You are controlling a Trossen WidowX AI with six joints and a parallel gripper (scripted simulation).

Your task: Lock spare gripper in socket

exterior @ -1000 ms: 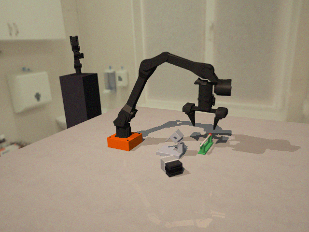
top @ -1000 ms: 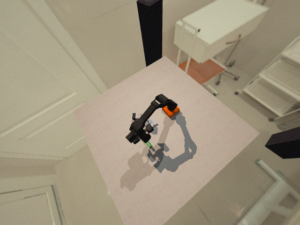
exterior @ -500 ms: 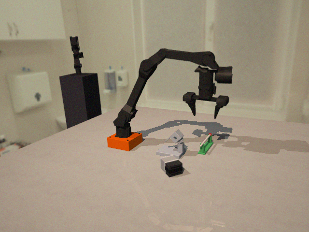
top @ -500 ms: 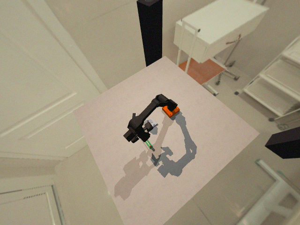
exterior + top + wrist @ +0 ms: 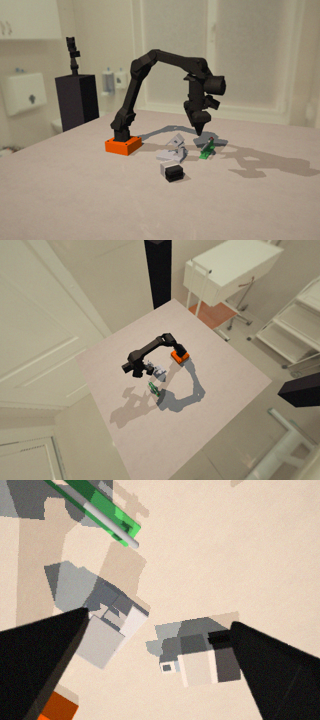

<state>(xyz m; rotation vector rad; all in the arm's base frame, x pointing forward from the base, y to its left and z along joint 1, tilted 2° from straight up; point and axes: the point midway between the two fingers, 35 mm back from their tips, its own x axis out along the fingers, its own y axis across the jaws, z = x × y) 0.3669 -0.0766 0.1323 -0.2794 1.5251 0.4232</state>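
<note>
The spare gripper lies 80 mm behind my gripper tip, 110 mm to the right of it and 120 mm below it. Round my gripper tip: grey mount (90 mm behind, 30 mm to the left, 90 mm below); green stand (30 mm ahead, 130 mm to the left, 120 mm below).
</note>
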